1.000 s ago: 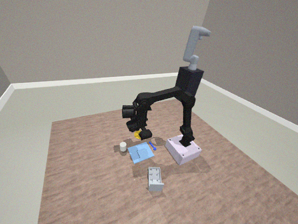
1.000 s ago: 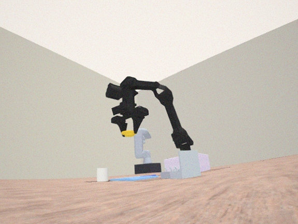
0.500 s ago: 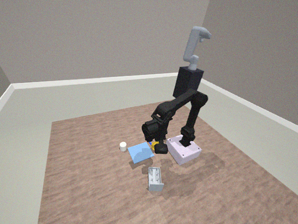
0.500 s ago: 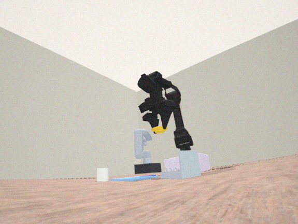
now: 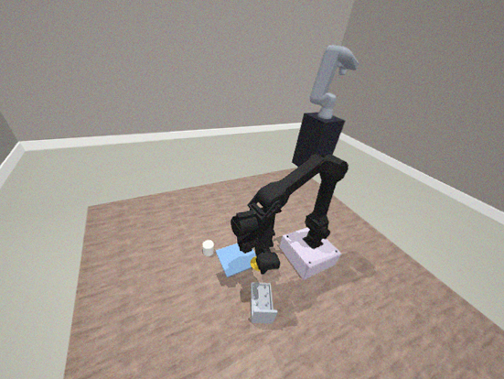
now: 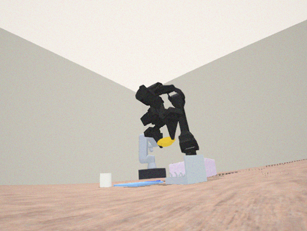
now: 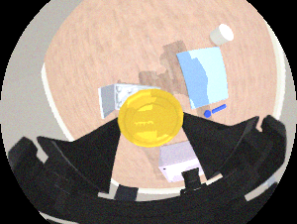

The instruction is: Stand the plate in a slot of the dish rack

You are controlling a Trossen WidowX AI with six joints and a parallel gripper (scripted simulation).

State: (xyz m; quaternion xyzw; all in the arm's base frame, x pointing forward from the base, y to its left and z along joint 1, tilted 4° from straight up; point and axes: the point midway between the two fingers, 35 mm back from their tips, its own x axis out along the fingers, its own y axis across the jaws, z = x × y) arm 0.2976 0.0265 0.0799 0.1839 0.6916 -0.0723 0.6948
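Right now my gripper tip is 1 cm short of the grey dish rack, 6 cm to the right of it and 12 cm above it. Round my gripper tip: white cup (10 cm ahead, 22 cm to the right, 11 cm below); then yellow plate (1 cm above).
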